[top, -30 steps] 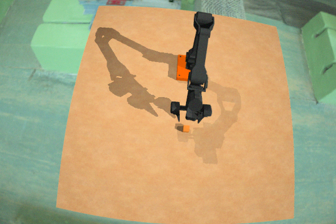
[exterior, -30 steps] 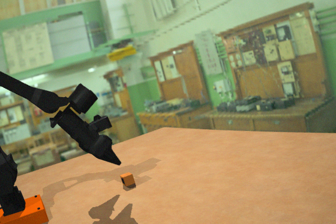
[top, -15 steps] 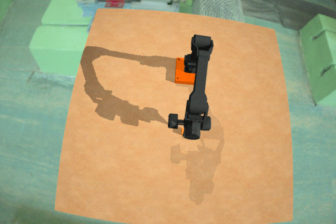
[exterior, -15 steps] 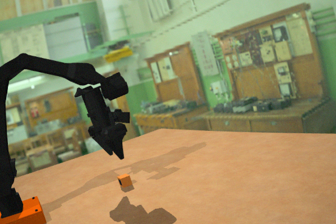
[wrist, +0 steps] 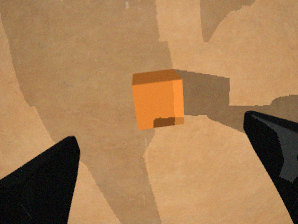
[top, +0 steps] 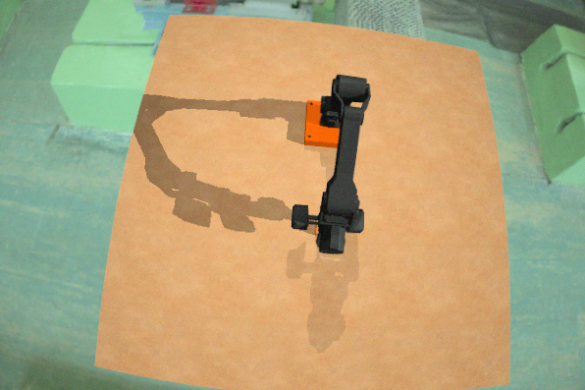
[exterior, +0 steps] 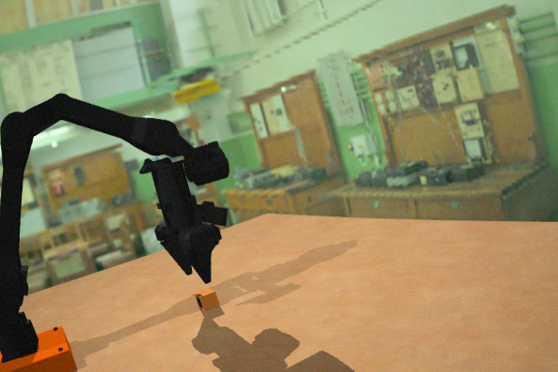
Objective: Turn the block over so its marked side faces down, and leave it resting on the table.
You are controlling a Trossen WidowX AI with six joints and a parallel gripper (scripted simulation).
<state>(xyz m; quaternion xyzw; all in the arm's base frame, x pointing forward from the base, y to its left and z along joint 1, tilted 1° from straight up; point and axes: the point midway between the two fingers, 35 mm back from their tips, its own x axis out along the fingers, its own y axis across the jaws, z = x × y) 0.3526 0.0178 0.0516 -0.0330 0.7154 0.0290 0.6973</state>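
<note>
Right now the orange block is 40 mm below my gripper tip.
</note>
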